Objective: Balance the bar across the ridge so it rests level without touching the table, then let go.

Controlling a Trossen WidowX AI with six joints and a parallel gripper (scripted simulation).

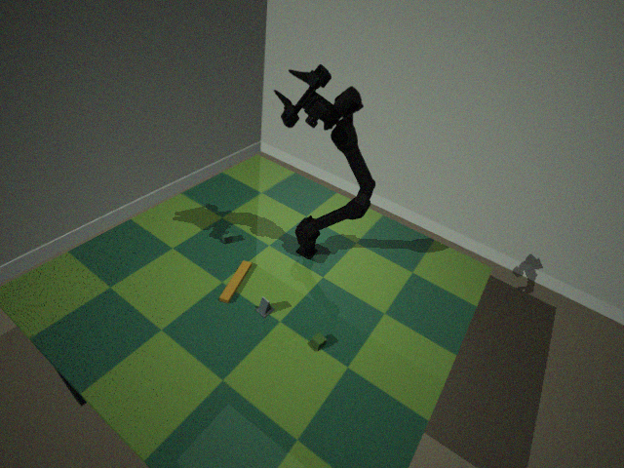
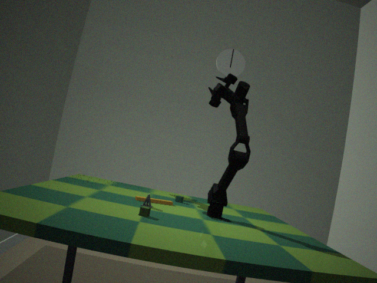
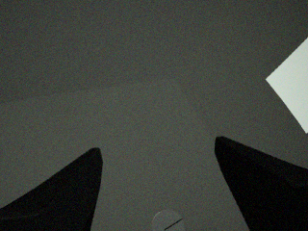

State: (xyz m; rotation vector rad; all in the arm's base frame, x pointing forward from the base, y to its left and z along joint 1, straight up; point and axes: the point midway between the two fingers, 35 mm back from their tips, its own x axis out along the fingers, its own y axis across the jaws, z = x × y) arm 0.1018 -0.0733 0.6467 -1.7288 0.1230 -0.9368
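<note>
The bar lies 17 cm ahead of my gripper tip and 66 cm below it.
</note>
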